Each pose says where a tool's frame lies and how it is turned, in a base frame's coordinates. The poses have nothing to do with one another.
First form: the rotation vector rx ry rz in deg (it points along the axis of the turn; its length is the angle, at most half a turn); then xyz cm.
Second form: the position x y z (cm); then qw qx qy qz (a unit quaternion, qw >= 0). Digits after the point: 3 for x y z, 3 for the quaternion.
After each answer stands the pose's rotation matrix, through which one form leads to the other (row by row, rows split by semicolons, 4 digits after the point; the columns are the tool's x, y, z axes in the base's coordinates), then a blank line. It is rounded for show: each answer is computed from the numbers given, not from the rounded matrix.
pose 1, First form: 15.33 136.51 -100.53 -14.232 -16.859 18.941
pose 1, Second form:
-14.232 -16.859 18.941 0.085 0.090 0.799 -0.588
-0.9694 0.2437 0.0306; 0.0431 0.2914 -0.9556; -0.2418 -0.9250 -0.2930

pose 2, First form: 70.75 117.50 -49.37 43.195 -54.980 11.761
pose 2, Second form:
43.195 -54.980 11.761 0.294 0.464 0.770 -0.324
-0.3965 0.9052 0.1531; 0.5242 0.3601 -0.7717; -0.7537 -0.2257 -0.6173

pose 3, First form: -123.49 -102.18 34.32 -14.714 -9.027 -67.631
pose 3, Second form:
-14.714 -9.027 -67.631 0.140 -0.746 -0.617 0.207
0.1521 0.8629 -0.4820; 0.9789 -0.1989 -0.0472; -0.1366 -0.4646 -0.8749

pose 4, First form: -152.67 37.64 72.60 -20.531 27.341 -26.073
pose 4, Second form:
-20.531 27.341 -26.073 0.059 -0.880 0.217 0.418
0.5557 -0.4315 -0.7107; -0.3321 -0.8988 0.2860; -0.7622 0.0771 -0.6428

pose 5, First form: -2.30 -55.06 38.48 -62.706 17.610 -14.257
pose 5, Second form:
-62.706 17.610 -14.257 0.833 -0.019 -0.453 0.317
0.3880 -0.5106 -0.7673; 0.5450 0.7985 -0.2558; 0.7432 -0.3189 0.5881

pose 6, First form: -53.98 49.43 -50.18 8.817 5.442 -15.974
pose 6, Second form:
8.817 5.442 -15.974 0.715 -0.425 0.390 -0.395
0.3838 0.2339 0.8933; -0.8967 0.3254 0.3001; -0.2205 -0.9162 0.3347

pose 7, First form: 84.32 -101.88 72.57 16.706 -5.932 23.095
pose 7, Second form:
16.706 -5.932 23.095 0.252 0.541 -0.654 0.466
-0.2880 -0.9415 0.1748; -0.4729 -0.0189 -0.8809; 0.8327 -0.3364 -0.4398

